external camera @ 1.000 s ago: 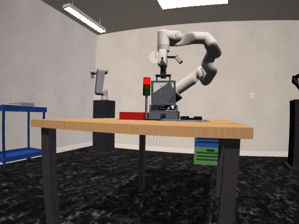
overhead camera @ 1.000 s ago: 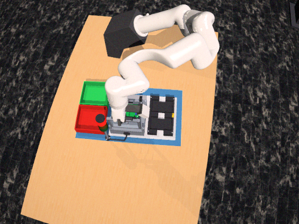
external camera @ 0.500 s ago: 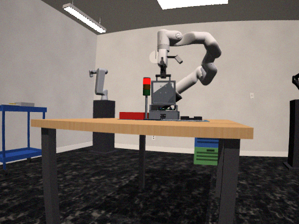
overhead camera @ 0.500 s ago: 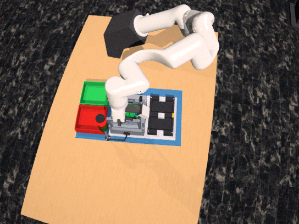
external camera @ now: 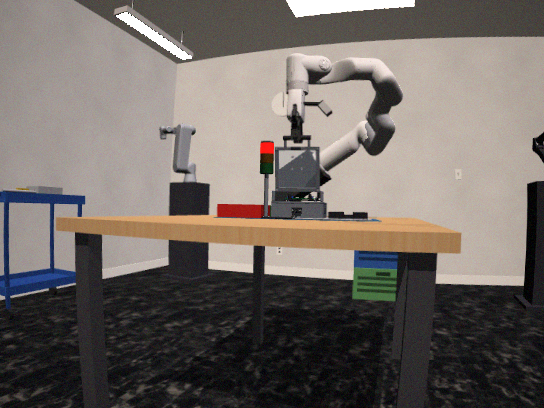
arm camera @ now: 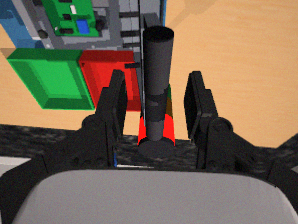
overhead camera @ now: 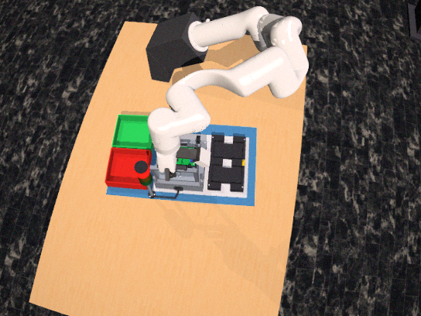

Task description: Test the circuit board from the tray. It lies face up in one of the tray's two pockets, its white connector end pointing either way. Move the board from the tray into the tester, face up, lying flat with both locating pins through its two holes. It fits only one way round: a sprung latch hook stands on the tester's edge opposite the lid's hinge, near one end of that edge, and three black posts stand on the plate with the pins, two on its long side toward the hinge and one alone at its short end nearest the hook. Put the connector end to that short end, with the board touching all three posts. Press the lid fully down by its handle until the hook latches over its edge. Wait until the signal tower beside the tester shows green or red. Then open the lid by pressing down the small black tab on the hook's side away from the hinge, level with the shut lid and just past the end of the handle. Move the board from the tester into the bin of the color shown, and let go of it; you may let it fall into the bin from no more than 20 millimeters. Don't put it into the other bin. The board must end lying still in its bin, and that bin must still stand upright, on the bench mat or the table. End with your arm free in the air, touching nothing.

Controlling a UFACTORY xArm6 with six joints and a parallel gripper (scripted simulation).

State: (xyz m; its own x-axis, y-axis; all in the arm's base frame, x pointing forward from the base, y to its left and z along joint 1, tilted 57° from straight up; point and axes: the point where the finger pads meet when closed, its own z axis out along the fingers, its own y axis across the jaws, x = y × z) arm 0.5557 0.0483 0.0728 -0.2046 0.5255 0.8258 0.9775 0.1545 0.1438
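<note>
My gripper is now 200 mm above the tester plate, 130 mm past it and 20 mm to the left of it. From my hand the other things lie so: tester lid (90 mm below, 20 mm behind); then black tab (200 mm behind, 190 mm below, 20 mm to the left); then red bin (260 mm below, 210 mm to the right, 40 mm behind).
</note>
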